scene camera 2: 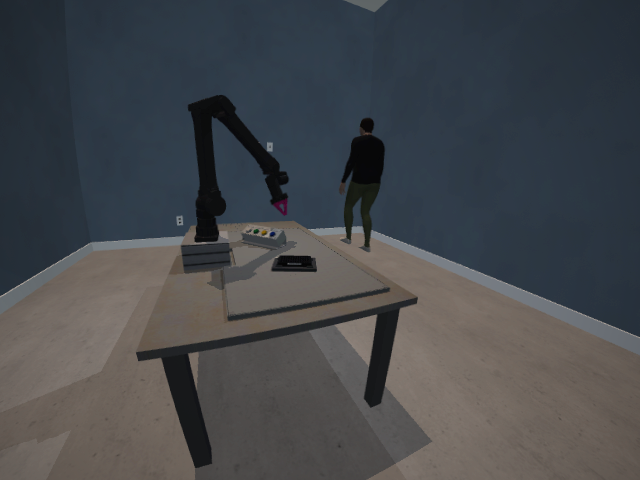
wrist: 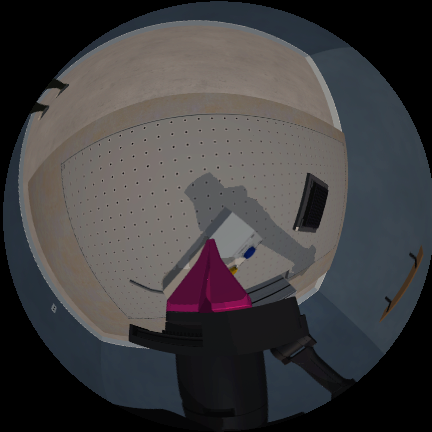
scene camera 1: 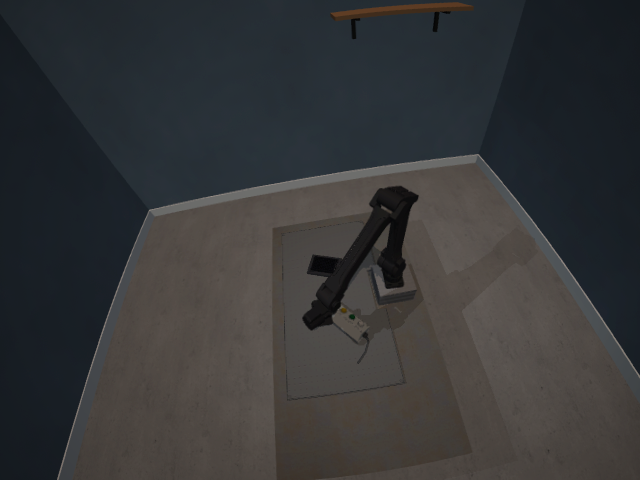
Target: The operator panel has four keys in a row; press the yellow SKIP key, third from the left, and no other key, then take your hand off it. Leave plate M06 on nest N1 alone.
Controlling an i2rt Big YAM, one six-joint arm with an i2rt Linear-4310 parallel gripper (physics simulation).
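Seen in the pictures: gripper, fingertip midpoint: (scene camera 2: 285, 215) (wrist: 211, 242); arm's base, origin of the base link: (scene camera 2: 207, 237) (scene camera 1: 392, 276).
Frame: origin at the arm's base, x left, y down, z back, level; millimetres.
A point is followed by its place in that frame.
The pale operator panel (scene camera 1: 347, 327) @[x 217, y 24, z -236 mm] (scene camera 2: 256, 239) @[x 160, y 62, z -210 mm] (wrist: 232, 235) @[x 131, y 24, z -321 mm] sits on the perforated board. Its yellow key (scene camera 1: 343, 310) @[x 137, y 18, z -247 mm] (scene camera 2: 264, 233) @[x 123, y 25, z -246 mm] (wrist: 234, 270) @[x 129, y 18, z -250 mm] is third in the row, between the green key (scene camera 1: 352, 316) @[x 169, y 19, z -209 mm] (scene camera 2: 255, 230) @[x 169, y 19, z -207 mm] and the blue key (scene camera 2: 272, 234) @[x 92, y 23, z -280 mm] (wrist: 249, 252) @[x 102, y 15, z -285 mm]. The white key (scene camera 1: 360, 323) @[x 206, y 17, z -177 mm] (scene camera 2: 248, 230) @[x 197, y 24, z -174 mm] is at the other end. My magenta gripper (scene camera 2: 284, 213) @[x 183, y -52, z -359 mm] (wrist: 211, 242) @[x 183, y -52, z -359 mm] is shut and empty, pointing down above the panel's blue-key end, apart from the keys. In scene camera 1 the arm hides the blue key and fingertips. The dark plate on its nest (scene camera 1: 324, 264) @[x -153, y 66, z -327 mm] (scene camera 2: 294, 262) @[x -190, y 62, z -319 mm] (wrist: 315, 202) @[x -139, y 63, z -343 mm] lies apart; its label is unreadable.
The arm's base stands on a grey stacked block (scene camera 1: 398, 297) @[x 88, y 45, z 17 mm] (scene camera 2: 205, 255) @[x -86, y 48, z 3 mm] beside the board. A cable (scene camera 1: 366, 351) @[x 314, y 88, z -162 mm] (wrist: 145, 286) @[x 327, y 87, z -180 mm] runs from the panel's white-key end. A person (scene camera 2: 367, 160) stands beyond the table (scene camera 2: 180, 315) @[x -410, y 101, z 39 mm]. A wooden shelf (scene camera 1: 403, 10) (wrist: 405, 290) is on the wall.
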